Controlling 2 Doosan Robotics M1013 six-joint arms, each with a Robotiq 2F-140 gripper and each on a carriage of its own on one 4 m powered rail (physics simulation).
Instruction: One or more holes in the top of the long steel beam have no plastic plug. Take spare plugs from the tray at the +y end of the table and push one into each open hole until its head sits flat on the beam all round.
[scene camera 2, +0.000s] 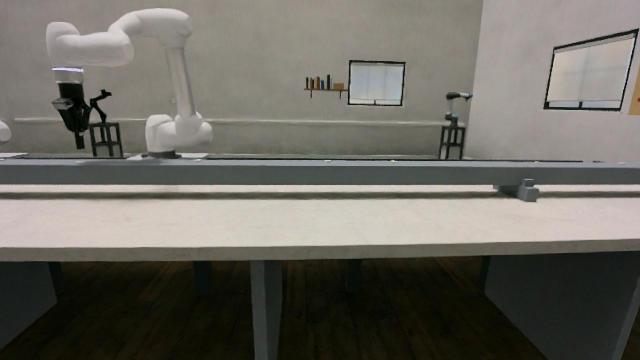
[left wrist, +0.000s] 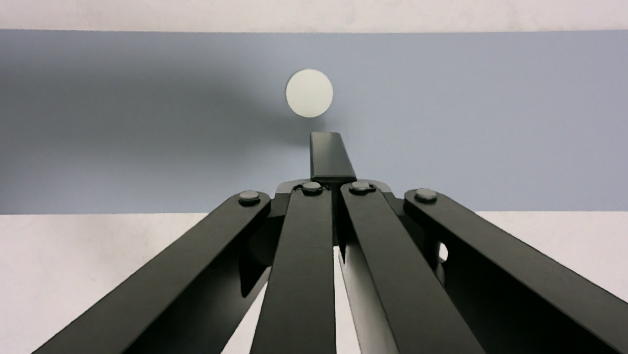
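The long steel beam (scene camera 2: 300, 174) (left wrist: 500, 125) runs across both views, grey-blue. In the left wrist view a round white plug head (left wrist: 309, 93) lies on the beam top, just beyond the fingertips. Whether it sits flat all round cannot be told. In scene camera 2 several small pale plug heads, one of them a plug head (scene camera 2: 327, 161) near the middle, show edge-on along the beam top. My left gripper (scene camera 2: 80, 147) (left wrist: 324, 156) is shut and empty, pointing down above the beam's left part. My right gripper does not show. No open hole or plug tray shows in these views.
The beam rests above the pale table (scene camera 2: 300, 222) (left wrist: 100, 270). A grey support block (scene camera 2: 528, 192) juts from under the beam at the right. My left arm (scene camera 2: 180, 80) stands behind the beam. Part of another white arm (scene camera 2: 4, 131) shows at the left edge.
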